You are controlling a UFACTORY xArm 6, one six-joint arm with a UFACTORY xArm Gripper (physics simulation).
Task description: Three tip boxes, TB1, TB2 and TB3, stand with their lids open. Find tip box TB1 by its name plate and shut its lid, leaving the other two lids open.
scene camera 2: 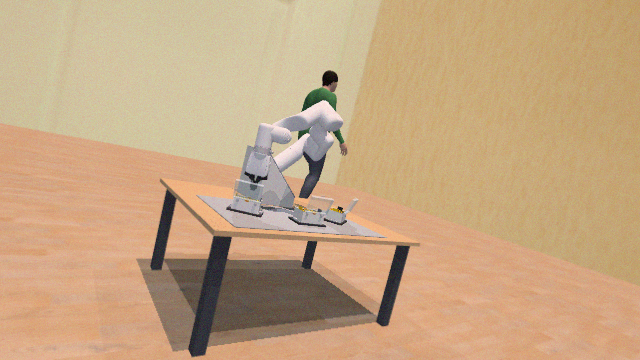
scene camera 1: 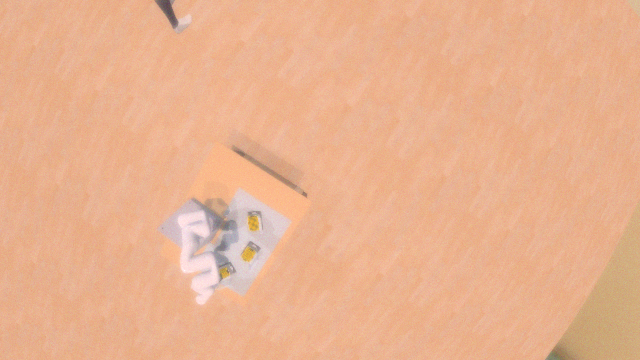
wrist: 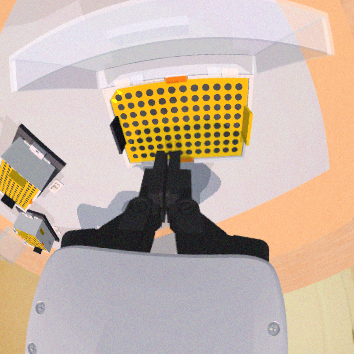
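The nearest tip box has a yellow tip rack inside; its clear lid stands open at the side away from my gripper. My gripper is shut and empty. Its fingertips overlap the rack's near edge in the wrist view; scene camera 2 shows them behind the clear lid. The arm hides them in scene camera 1. The middle tip box and far tip box have open lids. The name plates are unreadable.
The boxes stand on a grey mat on a wooden table. The white arm bends over the table's side. A person in green stands behind the arm in scene camera 2.
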